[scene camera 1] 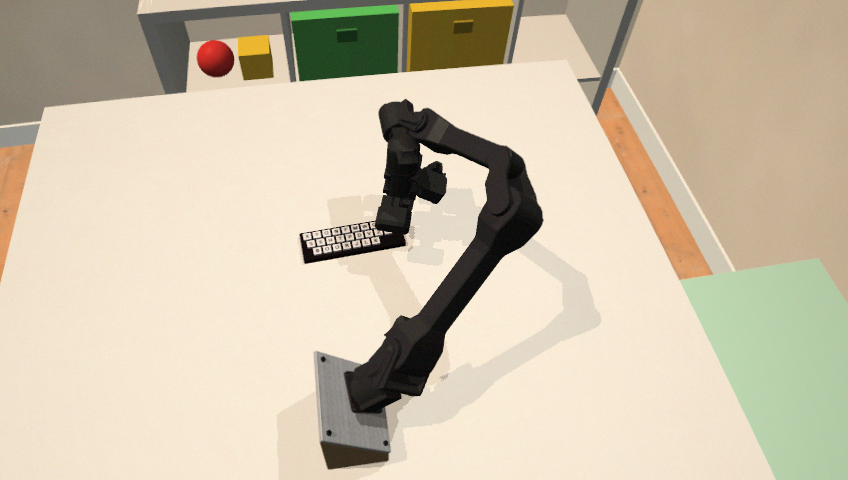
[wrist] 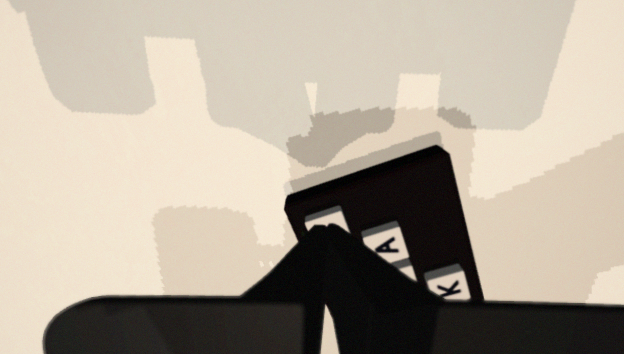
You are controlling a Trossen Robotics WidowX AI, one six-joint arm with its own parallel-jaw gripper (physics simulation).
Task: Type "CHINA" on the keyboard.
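Places are measured from the arm's base along level axes (x left, y back, z up), in centimetres.
Where they show: gripper, fingertip midpoint: (wrist: 325, 237); arm's base, link origin: (scene camera 1: 362, 392).
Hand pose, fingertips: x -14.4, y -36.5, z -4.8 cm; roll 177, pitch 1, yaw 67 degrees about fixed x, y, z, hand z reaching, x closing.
Things, the pixels of their top centre, and the offset from my fingertips. Level surfaces: height alone.
- keyboard, top centre: (scene camera 1: 352, 236) dx +9.5, dy +1.8, dz -1.7 cm
- partly covered corner key, top centre: (wrist: 329, 232) dx +0.8, dy -0.1, dz -1.7 cm
- K key, top centre: (wrist: 449, 289) dx +5.2, dy +3.7, dz -1.7 cm
- table, surface height: dz -3.3 cm
The keyboard (scene camera 1: 343, 240) (wrist: 415, 195) is a black slab with white letter keys, flat on the table. My gripper (scene camera 1: 392, 229) (wrist: 325, 237) is shut with nothing between its fingers. It points down over the keyboard's right end and hides part of the top row in the scene view. In the wrist view the fingertips overlap a partly covered corner key (wrist: 336, 216), whose letter is mostly hidden. The A key (wrist: 387, 245) and the K key (wrist: 448, 287) show to the right of the fingertips. Whether the tips touch a key cannot be told.
The arm's grey base block (scene camera 1: 351, 404) stands at the table's front. Behind the table (scene camera 1: 148, 237), a shelf unit (scene camera 1: 155, 59) holds a red ball (scene camera 1: 215, 58), a yellow block (scene camera 1: 255, 59), a green bin (scene camera 1: 348, 50) and a yellow bin (scene camera 1: 461, 41). A pale green surface (scene camera 1: 785, 350) is at the right.
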